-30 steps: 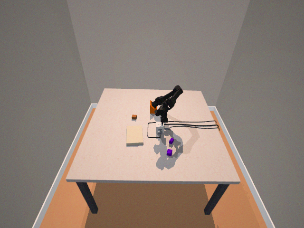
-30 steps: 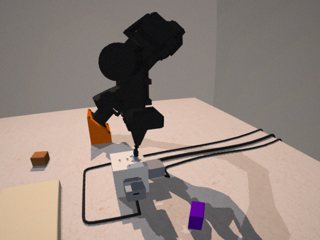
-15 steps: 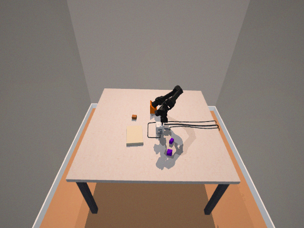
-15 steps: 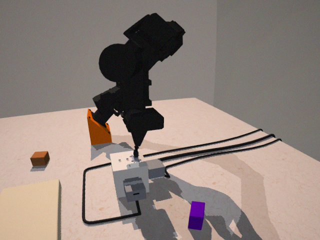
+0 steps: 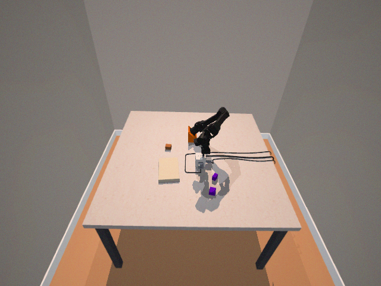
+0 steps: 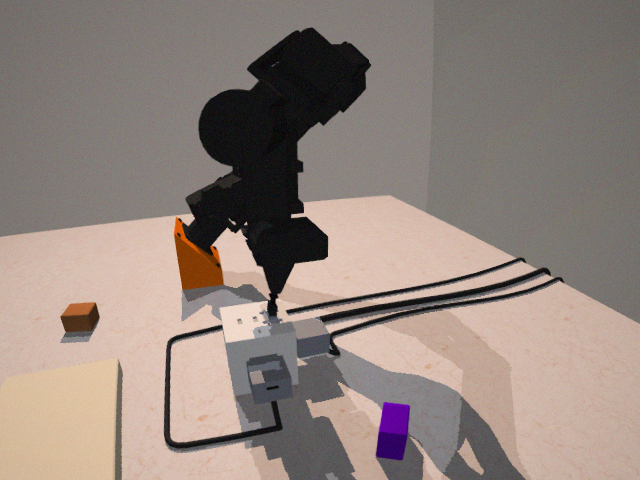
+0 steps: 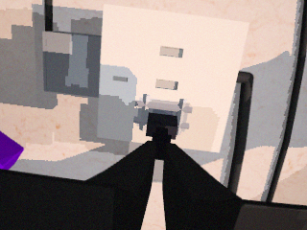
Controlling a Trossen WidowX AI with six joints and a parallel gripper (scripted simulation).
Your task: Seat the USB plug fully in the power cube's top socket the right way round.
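Right now the black USB plug is 2 cm below my gripper tip. Round my gripper tip: cream pad 27 cm to the right, 10 cm below, 5 cm ahead; then brown block 26 cm to the right, 21 cm behind, 9 cm below; then USB socket 4 cm below, 1 cm to the right.
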